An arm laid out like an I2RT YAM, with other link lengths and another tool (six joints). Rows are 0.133 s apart.
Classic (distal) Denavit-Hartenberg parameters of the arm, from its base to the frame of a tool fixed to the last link. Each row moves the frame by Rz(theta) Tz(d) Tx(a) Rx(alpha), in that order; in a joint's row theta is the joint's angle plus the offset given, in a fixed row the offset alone. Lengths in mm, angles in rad.
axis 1: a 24.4; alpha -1.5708; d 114; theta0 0
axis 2: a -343.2; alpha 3.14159; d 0; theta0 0
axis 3: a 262.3; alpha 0; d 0; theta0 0.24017
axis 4: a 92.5; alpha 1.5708; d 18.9; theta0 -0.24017
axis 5: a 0; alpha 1.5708; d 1.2; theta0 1.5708
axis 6: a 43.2; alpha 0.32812; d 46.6; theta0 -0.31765
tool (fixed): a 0; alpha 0; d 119.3; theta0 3.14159
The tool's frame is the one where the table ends.
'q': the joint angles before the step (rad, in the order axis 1, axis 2, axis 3, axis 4, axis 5, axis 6). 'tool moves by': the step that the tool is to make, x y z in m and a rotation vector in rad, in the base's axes. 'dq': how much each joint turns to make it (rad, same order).
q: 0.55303, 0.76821, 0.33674, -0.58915, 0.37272, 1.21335
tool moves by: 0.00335, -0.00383, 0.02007, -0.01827, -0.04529, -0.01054
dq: -0.00033, -0.02929, 0.04612, -0.04127, 0.03866, -0.01354
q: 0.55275, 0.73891, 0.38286, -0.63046, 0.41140, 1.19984
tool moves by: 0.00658, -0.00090, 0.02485, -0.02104, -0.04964, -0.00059
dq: 0.00482, -0.01203, 0.05941, -0.03087, 0.03931, -0.02265
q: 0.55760, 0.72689, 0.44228, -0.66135, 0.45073, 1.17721
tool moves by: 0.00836, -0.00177, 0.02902, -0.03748, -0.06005, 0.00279
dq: -0.00021, -0.00543, 0.06180, -0.01504, 0.04876, -0.04600
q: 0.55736, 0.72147, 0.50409, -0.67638, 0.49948, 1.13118
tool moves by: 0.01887, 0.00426, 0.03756, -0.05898, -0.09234, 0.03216
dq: -0.00473, 0.01608, 0.05845, 0.05903, 0.04928, -0.10770
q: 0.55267, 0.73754, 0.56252, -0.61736, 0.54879, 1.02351
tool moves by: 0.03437, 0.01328, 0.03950, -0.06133, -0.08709, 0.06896
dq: -0.04830, 0.07004, 0.05733, 0.14677, -0.02348, -0.17494
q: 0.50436, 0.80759, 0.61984, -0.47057, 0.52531, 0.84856
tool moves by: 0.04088, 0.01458, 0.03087, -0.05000, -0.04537, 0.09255
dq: -0.08329, 0.10336, 0.06736, 0.13317, -0.10717, -0.17285
